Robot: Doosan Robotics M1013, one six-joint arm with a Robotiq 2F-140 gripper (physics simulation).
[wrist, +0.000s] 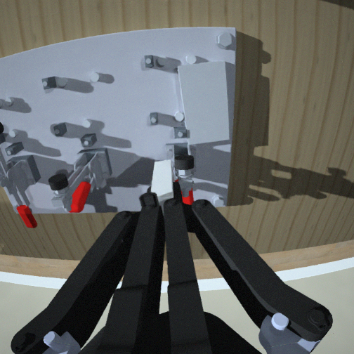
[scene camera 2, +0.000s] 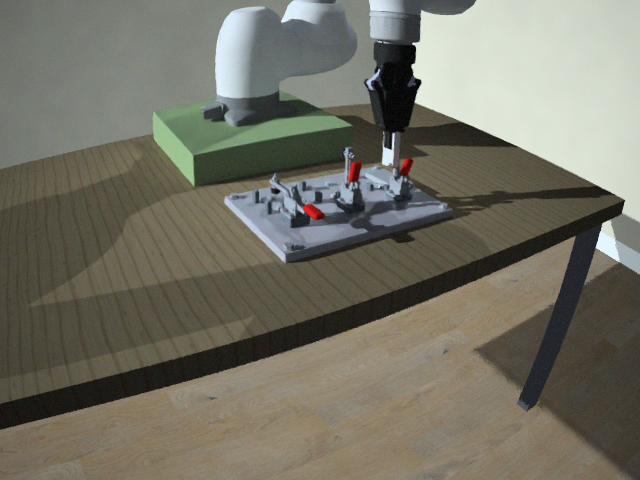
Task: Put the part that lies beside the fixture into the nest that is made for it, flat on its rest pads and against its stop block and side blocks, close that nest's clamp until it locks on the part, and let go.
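Pixels of known places: gripper, fingertip midpoint: [scene camera 2: 390,165]; arm's base at its link origin: [scene camera 2: 247,111].
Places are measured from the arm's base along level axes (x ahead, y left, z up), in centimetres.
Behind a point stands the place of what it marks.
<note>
The part, a light grey block [scene camera 2: 381,176] @[y 5.3, x 40.5, z -5.6 cm] [wrist: 205,102], lies over the right side of the fixture plate [scene camera 2: 330,232] @[y -17.2, x 50.8, z -6.6 cm] [wrist: 120,45]. In the wrist view a gap separates it from the side blocks [wrist: 149,61] on its left, and its lower left corner is beside the stop block [wrist: 180,133]. I cannot tell whether it lies flat. The nearest clamp is open; its red handle [scene camera 2: 406,166] @[y 1.5, x 49.7, z 0.4 cm] [wrist: 187,195] and black-tipped arm [wrist: 184,162] stand up. My gripper [scene camera 2: 387,157] @[y 0.8, x 46.4, z -0.3 cm] [wrist: 164,172] is shut and empty, above the plate beside this clamp, partly hiding it.
A middle clamp with a red handle [scene camera 2: 354,171] @[y -9.3, x 47.3, z 0.9 cm] [wrist: 80,196] has its arm upright. A left clamp with a red handle [scene camera 2: 313,211] @[y -20.8, x 50.8, z -1.9 cm] [wrist: 27,216] stands at the far side. Pins and small blocks rise from the plate. The green robot base [scene camera 2: 273,155] @[y -6.7, x 20.7, z -4.6 cm] stands behind.
</note>
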